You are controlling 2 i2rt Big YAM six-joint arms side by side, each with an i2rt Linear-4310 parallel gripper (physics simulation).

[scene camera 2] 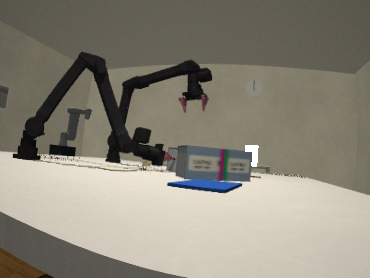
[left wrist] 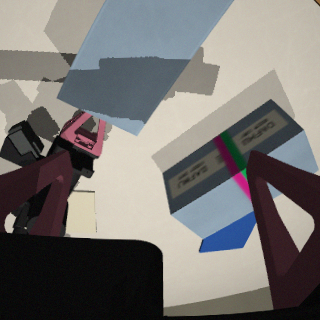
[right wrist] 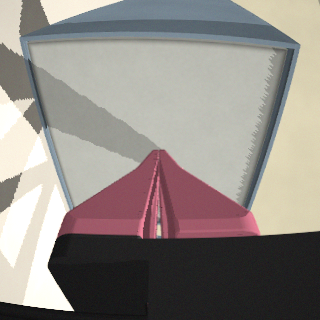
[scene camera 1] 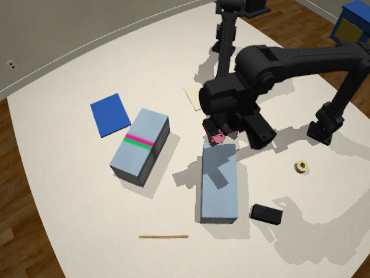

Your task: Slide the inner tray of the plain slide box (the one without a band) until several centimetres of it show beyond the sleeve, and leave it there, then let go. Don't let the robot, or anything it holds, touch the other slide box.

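Places are measured from the left arm's base along level axes (x right, y back, z down), in centimetres.
Pixels of known places: left gripper, fingertip midpoint: (scene camera 2: 194, 111) (left wrist: 158, 159) (scene camera 1: 225, 138); right gripper, fingertip midpoint: (scene camera 2: 174, 159) (right wrist: 158, 159); left arm's base, link origin: (scene camera 2: 113, 161) (scene camera 1: 319, 134); right arm's base, link origin: (scene camera 2: 27, 158).
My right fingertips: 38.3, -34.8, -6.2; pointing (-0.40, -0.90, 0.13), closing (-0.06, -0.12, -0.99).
Observation:
Ahead of a thing's pixels: the offset from my right fingertips to its top centre, as dx, dy, dz. "spot": to the spot under its first point.
The plain slide box @(-6.5, -11.6, -5.5) (scene camera 1: 219, 195) (left wrist: 150, 40), light blue with no band, lies flat. In the right wrist view, its pale grey tray end @(spot: -3.6, +1.8, -0.3) (right wrist: 165, 85) sits slightly inside the rim of the sleeve @(spot: -7.7, -1.3, +0.5) (right wrist: 160, 15). No tray shows beyond the sleeve's far end in scene camera 1. My right gripper (scene camera 2: 173, 157) (right wrist: 158, 159) is shut and empty, its tips at the tray end, apparently touching it. My left gripper (scene camera 2: 194, 106) (left wrist: 158, 159) is open and empty, high above the table. The other slide box @(+25.8, -12.5, -5.5) (scene camera 1: 150, 125) (scene camera 2: 200, 162) (left wrist: 195, 220) has a pink and green band and stands apart.
A blue flat panel @(+51.8, -4.3, +5.3) (scene camera 1: 110, 115) (scene camera 2: 205, 185) lies beside the banded box. A black block @(-27.6, -12.3, +2.6) (scene camera 1: 266, 214), a small yellow ring @(-34.1, +13.1, +3.6) (scene camera 1: 297, 167) and a thin wooden stick @(+1.4, -37.0, +5.5) (scene camera 1: 163, 236) lie around the plain box. A cream card @(+20.8, +25.1, +5.7) (scene camera 1: 192, 96) (left wrist: 81, 212) lies beyond its near end.

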